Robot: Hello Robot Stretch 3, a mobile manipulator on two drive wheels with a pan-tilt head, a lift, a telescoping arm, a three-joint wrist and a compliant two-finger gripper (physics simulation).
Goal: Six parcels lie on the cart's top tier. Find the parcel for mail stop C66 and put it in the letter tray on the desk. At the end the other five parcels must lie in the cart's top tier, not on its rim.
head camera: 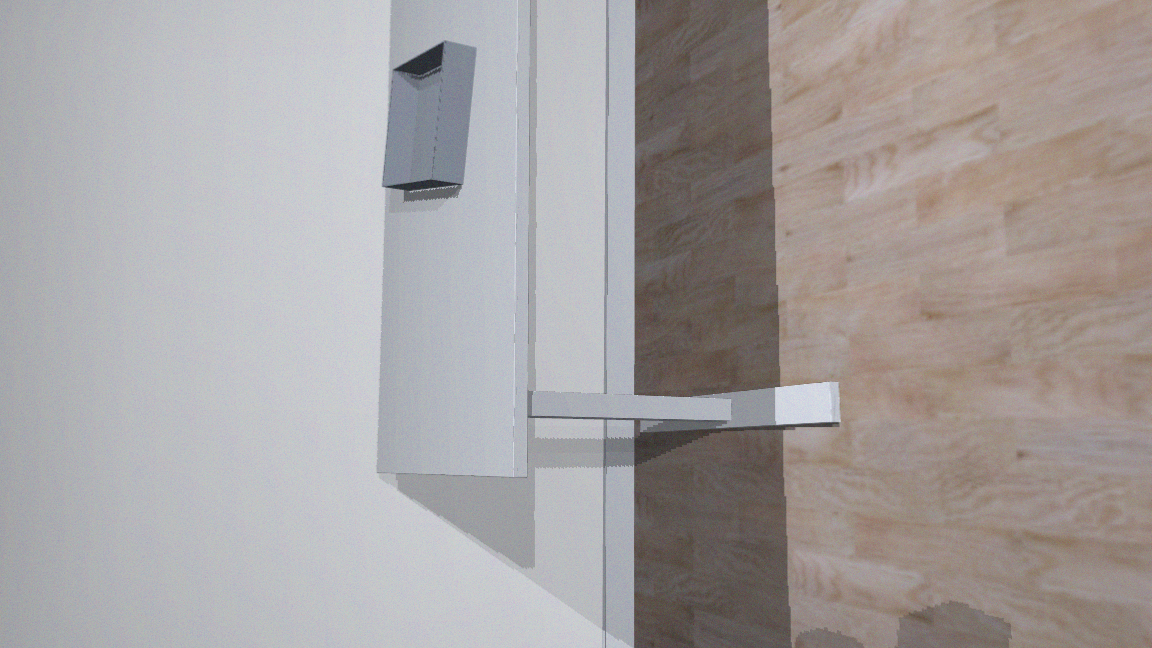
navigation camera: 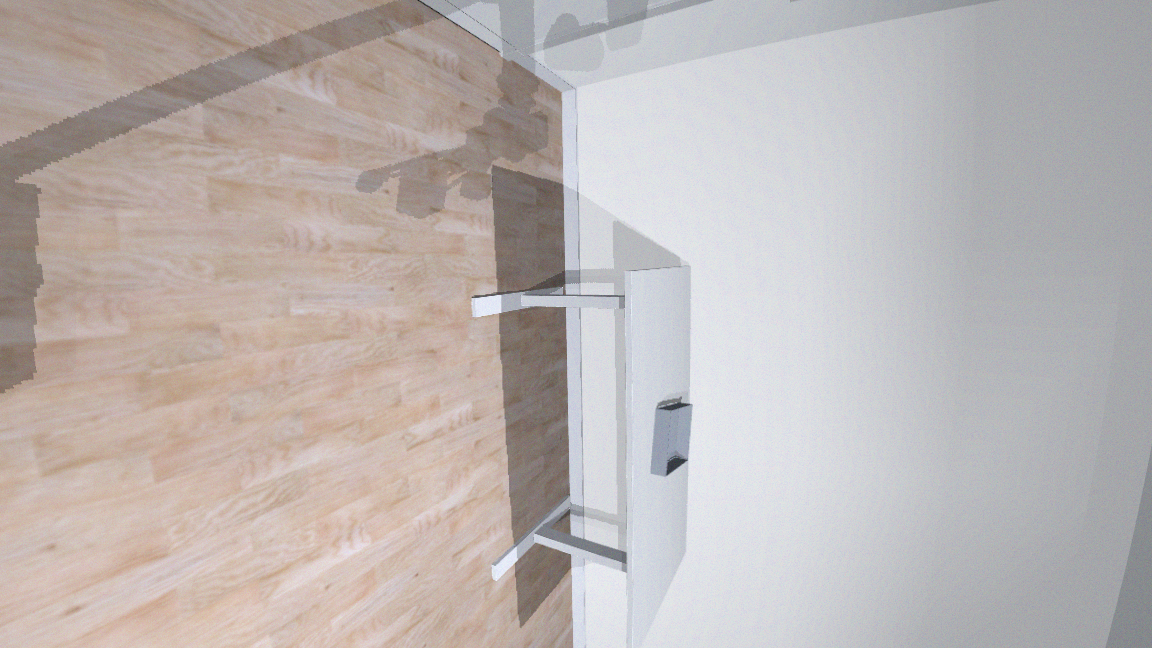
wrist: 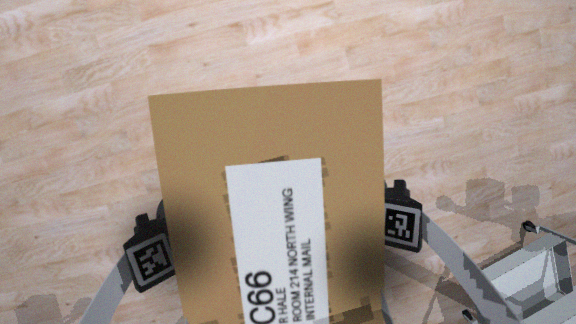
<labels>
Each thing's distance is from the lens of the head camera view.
grey letter tray [head camera: 430, 101]: 196 cm
white desk [head camera: 453, 388]: 166 cm
The marked spots on the white desk and the grey letter tray are 64 cm apart.
</labels>
